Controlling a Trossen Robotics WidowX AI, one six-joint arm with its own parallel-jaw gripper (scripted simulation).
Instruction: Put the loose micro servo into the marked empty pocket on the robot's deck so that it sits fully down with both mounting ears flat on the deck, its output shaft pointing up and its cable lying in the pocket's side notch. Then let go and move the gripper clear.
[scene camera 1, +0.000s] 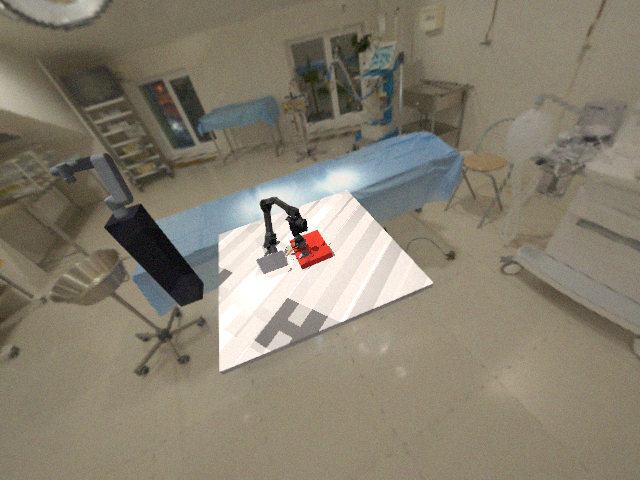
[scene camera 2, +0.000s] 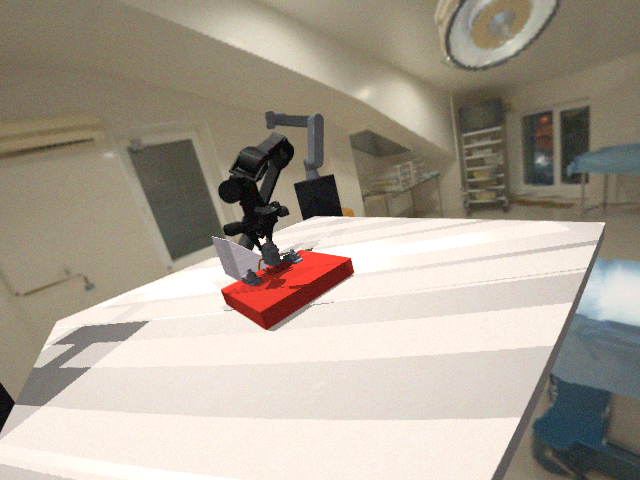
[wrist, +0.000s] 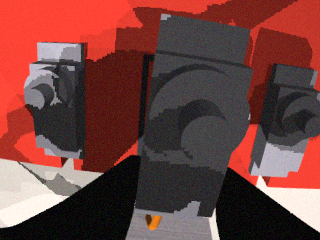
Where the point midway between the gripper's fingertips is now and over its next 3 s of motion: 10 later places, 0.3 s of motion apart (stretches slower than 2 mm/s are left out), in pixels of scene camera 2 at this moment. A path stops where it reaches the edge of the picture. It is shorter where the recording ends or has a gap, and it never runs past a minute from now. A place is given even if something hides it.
The gripper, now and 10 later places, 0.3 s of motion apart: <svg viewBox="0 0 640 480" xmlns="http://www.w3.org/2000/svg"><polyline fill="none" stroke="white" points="265,247 263,248 264,250 264,252 265,253 265,253 265,255 266,257 267,259 268,261 268,263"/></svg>
